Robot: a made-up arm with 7 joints.
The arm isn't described. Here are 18 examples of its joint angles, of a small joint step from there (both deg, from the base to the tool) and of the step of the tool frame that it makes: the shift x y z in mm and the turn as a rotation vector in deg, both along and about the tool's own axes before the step.
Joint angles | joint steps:
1: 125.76 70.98 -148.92 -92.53 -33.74 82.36 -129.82 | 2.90 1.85 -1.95 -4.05 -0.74 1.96 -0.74
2: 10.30 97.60 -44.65 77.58 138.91 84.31 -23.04 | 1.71 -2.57 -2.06 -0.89 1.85 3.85 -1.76
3: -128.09 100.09 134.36 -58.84 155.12 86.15 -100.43 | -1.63 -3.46 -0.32 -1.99 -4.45 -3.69 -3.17
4: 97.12 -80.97 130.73 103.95 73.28 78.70 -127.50 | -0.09 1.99 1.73 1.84 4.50 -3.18 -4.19
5: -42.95 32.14 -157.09 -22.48 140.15 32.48 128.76 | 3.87 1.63 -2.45 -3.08 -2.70 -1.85 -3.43
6: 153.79 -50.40 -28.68 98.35 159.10 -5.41 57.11 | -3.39 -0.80 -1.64 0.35 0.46 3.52 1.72
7: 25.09 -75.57 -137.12 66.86 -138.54 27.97 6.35 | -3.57 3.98 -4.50 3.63 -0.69 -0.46 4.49
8: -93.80 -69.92 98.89 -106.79 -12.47 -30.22 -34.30 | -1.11 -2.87 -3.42 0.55 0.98 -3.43 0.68
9: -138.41 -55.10 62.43 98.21 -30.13 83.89 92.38 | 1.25 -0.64 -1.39 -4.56 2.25 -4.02 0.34
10: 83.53 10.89 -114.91 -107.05 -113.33 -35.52 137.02 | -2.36 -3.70 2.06 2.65 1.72 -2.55 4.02
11: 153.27 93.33 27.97 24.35 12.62 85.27 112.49 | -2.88 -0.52 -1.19 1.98 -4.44 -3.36 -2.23
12: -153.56 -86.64 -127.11 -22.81 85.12 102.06 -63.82 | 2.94 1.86 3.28 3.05 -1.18 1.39 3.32
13: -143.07 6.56 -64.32 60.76 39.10 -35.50 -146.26 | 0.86 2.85 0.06 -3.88 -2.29 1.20 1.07
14: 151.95 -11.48 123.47 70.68 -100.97 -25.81 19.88 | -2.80 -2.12 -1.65 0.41 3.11 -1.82 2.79
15: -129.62 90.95 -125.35 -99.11 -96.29 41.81 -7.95 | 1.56 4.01 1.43 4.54 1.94 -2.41 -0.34
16: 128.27 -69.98 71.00 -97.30 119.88 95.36 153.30 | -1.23 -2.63 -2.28 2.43 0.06 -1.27 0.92
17: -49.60 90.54 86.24 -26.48 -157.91 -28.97 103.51 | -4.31 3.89 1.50 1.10 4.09 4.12 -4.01
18: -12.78 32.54 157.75 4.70 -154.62 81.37 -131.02 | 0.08 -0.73 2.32 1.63 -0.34 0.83 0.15
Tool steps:
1: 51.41 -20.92 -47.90 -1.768 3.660 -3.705
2: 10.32 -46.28 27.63 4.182 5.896 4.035
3: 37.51 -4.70 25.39 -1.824 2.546 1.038
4: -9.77 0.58 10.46 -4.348 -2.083 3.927
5: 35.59 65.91 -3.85 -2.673 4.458 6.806
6: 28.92 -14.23 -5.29 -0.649 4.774 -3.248
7: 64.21 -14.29 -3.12 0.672 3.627 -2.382
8: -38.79 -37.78 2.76 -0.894 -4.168 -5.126
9: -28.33 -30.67 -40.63 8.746 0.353 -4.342
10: 44.20 13.15 -17.41 0.831 3.980 -7.263
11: -39.35 -25.47 -12.44 5.015 -2.726 1.454
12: 27.28 24.24 34.64 5.113 -4.426 -5.284
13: -33.92 33.63 -11.06 -4.065 -2.754 1.429
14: 30.72 -20.37 8.97 1.647 0.352 -4.712
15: -22.37 -5.94 18.12 3.426 -2.102 -1.332
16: -19.32 -15.15 37.51 -2.776 0.303 -4.609
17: 27.01 76.83 -55.85 -8.648 -1.076 -0.441
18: -2.50 1.27 -24.97 -2.481 -0.490 0.308
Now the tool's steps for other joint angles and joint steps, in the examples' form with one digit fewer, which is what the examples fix.
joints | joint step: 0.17 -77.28 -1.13 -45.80 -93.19 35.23 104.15 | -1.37 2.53 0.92 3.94 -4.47 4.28 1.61
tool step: 74.4 7.3 -26.6 -3.86 3.95 3.40
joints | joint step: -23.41 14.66 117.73 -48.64 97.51 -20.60 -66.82 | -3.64 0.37 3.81 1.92 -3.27 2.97 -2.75
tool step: 8.0 0.7 3.8 2.51 3.08 5.10
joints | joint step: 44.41 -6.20 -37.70 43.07 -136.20 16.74 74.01 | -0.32 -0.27 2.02 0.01 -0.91 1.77 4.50
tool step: -12.4 1.0 -2.3 -1.27 -2.41 -4.64
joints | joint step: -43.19 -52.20 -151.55 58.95 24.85 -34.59 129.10 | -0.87 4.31 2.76 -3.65 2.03 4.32 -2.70
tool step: 95.6 -4.0 15.1 -1.12 2.87 -3.41
